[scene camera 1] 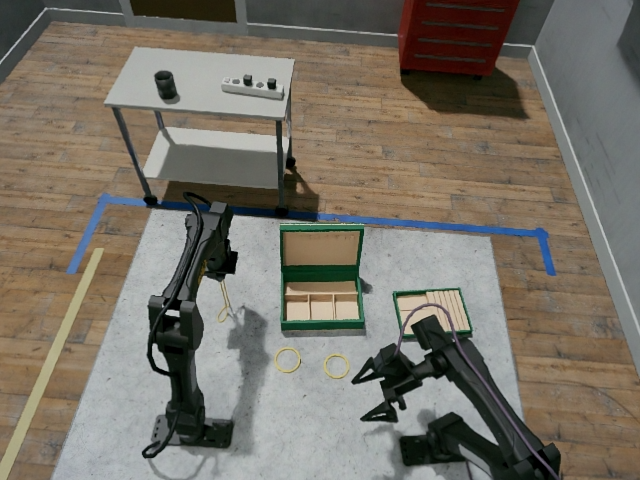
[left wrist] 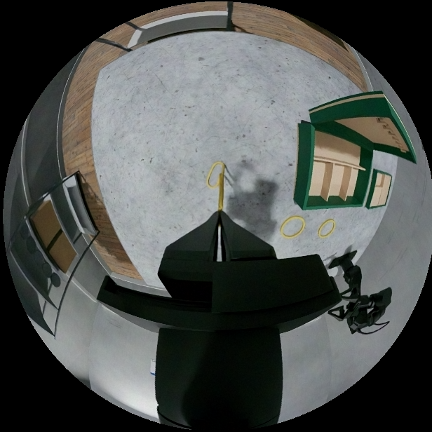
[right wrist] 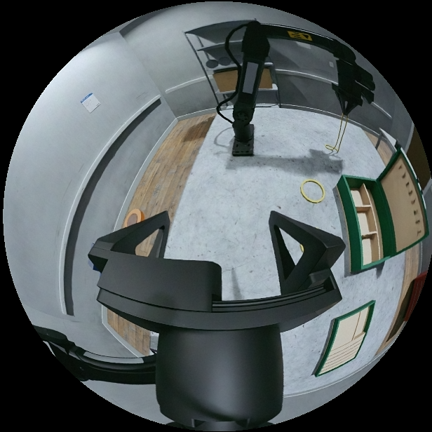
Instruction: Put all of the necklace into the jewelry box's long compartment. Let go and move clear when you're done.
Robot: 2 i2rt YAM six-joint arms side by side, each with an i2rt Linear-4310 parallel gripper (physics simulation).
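Places are measured from the left arm's base along level axes (x ahead, y left, z up), in centimetres.
Pixels of known places: left gripper, fingertip midpoint: [scene camera 1: 221, 280]; right gripper, fingertip midpoint: [scene camera 1: 356, 401]; left arm's base, link origin: [scene camera 1: 192, 431]; right arm's base, link origin: [scene camera 1: 438, 448].
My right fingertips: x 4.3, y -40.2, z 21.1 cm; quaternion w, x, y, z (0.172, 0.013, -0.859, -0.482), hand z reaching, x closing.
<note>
For each thing: its middle in the pictures, then the offset to it from my right fingertips. "spot": a spot on its surface instead.
- yellow necklace, body centre: [scene camera 1: 220, 298] dx +30.4, dy +38.4, dz -12.4 cm
- green jewelry box, body centre: [scene camera 1: 321, 277] dx +38.4, dy +9.6, dz -9.8 cm
- green-rimmed tray, body centre: [scene camera 1: 431, 312] dx +34.7, dy -24.9, dz -19.7 cm
- box's raised lid, surface spot: [scene camera 1: 321, 227] spot: dx +48.2, dy +10.7, dz +1.4 cm
The yellow necklace [scene camera 1: 225, 296] [left wrist: 221, 194] [right wrist: 341, 127] hangs in a narrow double strand from my left gripper [scene camera 1: 222, 277] [left wrist: 219, 216] [right wrist: 344, 114], which is shut on it; its lower end forms a small loop at or close to the mat. The green jewelry box [scene camera 1: 323, 325] [left wrist: 305, 165] [right wrist: 354, 235] stands open to the right of the necklace in the scene view. Its long compartment [scene camera 1: 320, 286] [left wrist: 337, 149] lies behind three small ones and looks empty. My right gripper [scene camera 1: 357, 400] [right wrist: 218, 216] is open and empty, at the front right of the box.
Two yellow rings, one [scene camera 1: 276, 360] [left wrist: 282, 228] [right wrist: 301, 191] and another [scene camera 1: 324, 365] [left wrist: 319, 230], lie on the mat in front of the box. A green-rimmed tray [scene camera 1: 426, 291] [right wrist: 325, 347] lies to its right. The box's raised lid [scene camera 1: 321, 227] stands at its back.
</note>
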